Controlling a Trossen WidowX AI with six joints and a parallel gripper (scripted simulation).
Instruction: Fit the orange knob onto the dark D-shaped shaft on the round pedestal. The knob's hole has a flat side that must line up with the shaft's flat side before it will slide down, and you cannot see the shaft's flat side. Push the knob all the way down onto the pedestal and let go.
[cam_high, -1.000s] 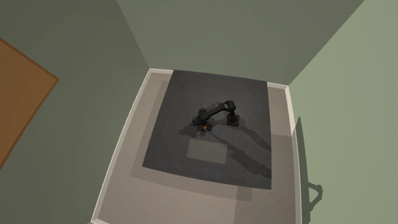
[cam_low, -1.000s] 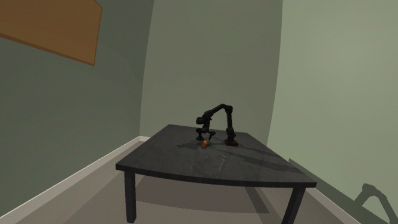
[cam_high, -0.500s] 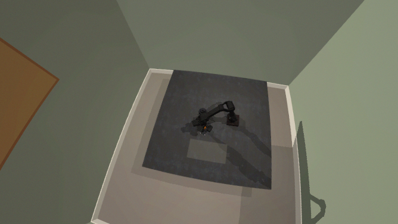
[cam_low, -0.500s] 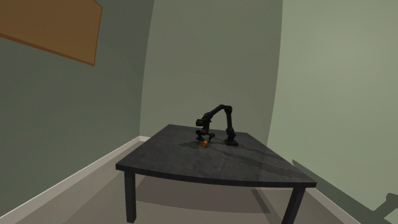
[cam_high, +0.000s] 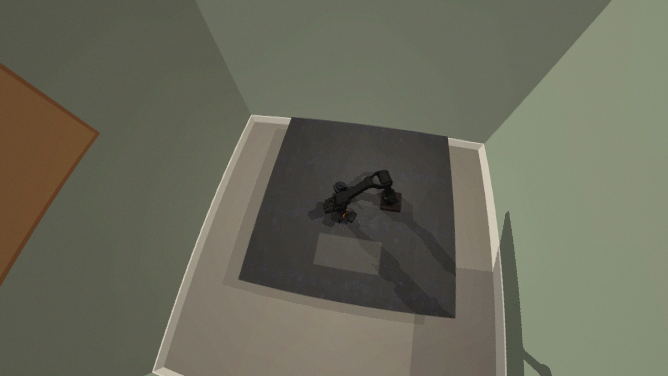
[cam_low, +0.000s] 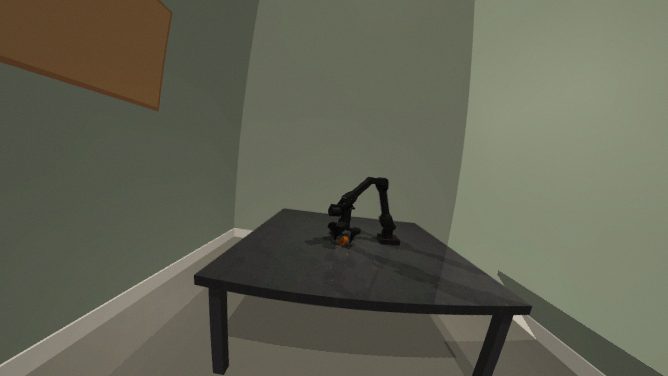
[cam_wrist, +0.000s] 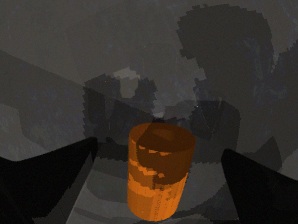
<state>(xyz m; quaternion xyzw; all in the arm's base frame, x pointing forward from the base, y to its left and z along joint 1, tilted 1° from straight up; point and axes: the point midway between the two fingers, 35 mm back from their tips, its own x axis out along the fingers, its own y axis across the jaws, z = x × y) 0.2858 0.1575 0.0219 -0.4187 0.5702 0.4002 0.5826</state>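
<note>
The orange knob is 1 cm to the right of my gripper tip and 1 cm behind it. Also, from my gripper tip: dark pedestal (19 cm to the right, 5 cm ahead, 1 cm above).
</note>
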